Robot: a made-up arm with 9 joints. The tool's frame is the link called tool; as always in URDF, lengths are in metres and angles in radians.
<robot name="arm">
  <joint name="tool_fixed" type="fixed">
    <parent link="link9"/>
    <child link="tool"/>
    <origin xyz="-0.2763 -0.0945 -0.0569" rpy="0 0 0"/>
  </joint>
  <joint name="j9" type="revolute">
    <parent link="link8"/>
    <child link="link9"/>
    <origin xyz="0.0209 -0.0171 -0.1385" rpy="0 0 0"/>
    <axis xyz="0 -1 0"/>
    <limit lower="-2.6" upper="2.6" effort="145" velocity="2.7"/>
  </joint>
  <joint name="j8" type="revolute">
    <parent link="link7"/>
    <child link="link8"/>
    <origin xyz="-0.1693 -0.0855 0.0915" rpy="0 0 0"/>
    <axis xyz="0 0 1"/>
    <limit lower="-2.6" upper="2.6" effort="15" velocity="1.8"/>
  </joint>
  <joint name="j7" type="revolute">
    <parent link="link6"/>
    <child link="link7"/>
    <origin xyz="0.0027 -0.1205 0.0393" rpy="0 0 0"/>
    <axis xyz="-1 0 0"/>
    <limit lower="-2.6" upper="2.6" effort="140" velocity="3.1"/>
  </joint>
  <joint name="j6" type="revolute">
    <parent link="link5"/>
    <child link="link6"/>
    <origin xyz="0.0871 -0.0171 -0.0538" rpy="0 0 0"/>
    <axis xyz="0 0 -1"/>
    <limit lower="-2.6" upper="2.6" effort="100" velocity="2.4"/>
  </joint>
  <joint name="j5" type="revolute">
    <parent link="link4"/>
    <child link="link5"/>
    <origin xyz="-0.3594 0.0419 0.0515" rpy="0 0 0"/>
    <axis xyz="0 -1 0"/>
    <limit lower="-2.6" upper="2.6" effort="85" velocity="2.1"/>
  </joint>
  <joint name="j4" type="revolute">
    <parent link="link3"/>
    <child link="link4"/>
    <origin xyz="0.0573 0.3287 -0.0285" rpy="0 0 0"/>
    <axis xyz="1 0 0"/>
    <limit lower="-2.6" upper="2.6" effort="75" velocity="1.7"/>
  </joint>
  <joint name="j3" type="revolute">
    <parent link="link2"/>
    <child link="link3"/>
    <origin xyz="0.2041 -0.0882 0.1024" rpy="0 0 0"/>
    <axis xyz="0 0 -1"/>
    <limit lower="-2.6" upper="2.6" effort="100" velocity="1.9"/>
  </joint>
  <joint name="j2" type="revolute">
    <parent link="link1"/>
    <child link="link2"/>
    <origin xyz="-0.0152 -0.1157 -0.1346" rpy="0 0 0"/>
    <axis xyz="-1 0 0"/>
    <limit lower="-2.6" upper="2.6" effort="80" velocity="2"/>
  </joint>
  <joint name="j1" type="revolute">
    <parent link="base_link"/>
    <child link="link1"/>
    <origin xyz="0 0 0.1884" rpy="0 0 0"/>
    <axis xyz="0 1 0"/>
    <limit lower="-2.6" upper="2.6" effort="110" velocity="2.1"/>
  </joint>
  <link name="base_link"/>
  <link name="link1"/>
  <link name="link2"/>
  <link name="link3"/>
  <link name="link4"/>
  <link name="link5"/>
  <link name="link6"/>
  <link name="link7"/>
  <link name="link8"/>
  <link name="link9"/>
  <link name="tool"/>
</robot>
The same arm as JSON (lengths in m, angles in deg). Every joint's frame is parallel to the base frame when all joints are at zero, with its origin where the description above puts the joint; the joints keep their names.
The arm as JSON. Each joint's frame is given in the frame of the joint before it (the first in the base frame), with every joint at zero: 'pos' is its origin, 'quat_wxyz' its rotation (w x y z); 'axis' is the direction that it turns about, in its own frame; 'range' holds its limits. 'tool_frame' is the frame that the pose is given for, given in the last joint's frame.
{
  "length_unit": "m",
  "angle_unit": "deg",
  "joints": [
    {
      "joint": "j1",
      "pos": [
        0.0,
        0.0,
        0.1884
      ],
      "quat_wxyz": [
        1.0,
        0.0,
        0.0,
        0.0
      ],
      "axis": "+y",
      "range": [
        -148.97,
        148.97
      ]
    },
    {
      "joint": "j2",
      "pos": [
        -0.0152,
        -0.1157,
        -0.1346
      ],
      "quat_wxyz": [
        1.0,
        0.0,
        0.0,
        0.0
      ],
      "axis": "-x",
      "range": [
        -148.97,
        148.97
      ]
    },
    {
      "joint": "j3",
      "pos": [
        0.2041,
        -0.0882,
        0.1024
      ],
      "quat_wxyz": [
        1.0,
        0.0,
        0.0,
        0.0
      ],
      "axis": "-z",
      "range": [
        -148.97,
        148.97
      ]
    },
    {
      "joint": "j4",
      "pos": [
        0.0573,
        0.3287,
        -0.0285
      ],
      "quat_wxyz": [
        1.0,
        0.0,
        0.0,
        0.0
      ],
      "axis": "+x",
      "range": [
        -148.97,
        148.97
      ]
    },
    {
      "joint": "j5",
      "pos": [
        -0.3594,
        0.0419,
        0.0515
      ],
      "quat_wxyz": [
        1.0,
        0.0,
        0.0,
        0.0
      ],
      "axis": "-y",
      "range": [
        -148.97,
        148.97
      ]
    },
    {
      "joint": "j6",
      "pos": [
        0.0871,
        -0.0171,
        -0.0538
      ],
      "quat_wxyz": [
        1.0,
        0.0,
        0.0,
        0.0
      ],
      "axis": "-z",
      "range": [
        -148.97,
        148.97
      ]
    },
    {
      "joint": "j7",
      "pos": [
        0.0027,
        -0.1205,
        0.0393
      ],
      "quat_wxyz": [
        1.0,
        0.0,
        0.0,
        0.0
      ],
      "axis": "-x",
      "range": [
        -148.97,
        148.97
      ]
    },
    {
      "joint": "j8",
      "pos": [
        -0.1693,
        -0.0855,
        0.0915
      ],
      "quat_wxyz": [
        1.0,
        0.0,
        0.0,
        0.0
      ],
      "axis": "+z",
      "range": [
        -148.97,
        148.97
      ]
    },
    {
      "joint": "j9",
      "pos": [
        0.0209,
        -0.0171,
        -0.1385
      ],
      "quat_wxyz": [
        1.0,
        0.0,
        0.0,
        0.0
      ],
      "axis": "-y",
      "range": [
        -148.97,
        148.97
      ]
    }
  ],
  "tool_frame": {
    "pos": [
      -0.2763,
      -0.0945,
      -0.0569
    ],
    "quat_wxyz": [
      1.0,
      0.0,
      0.0,
      0.0
    ]
  }
}

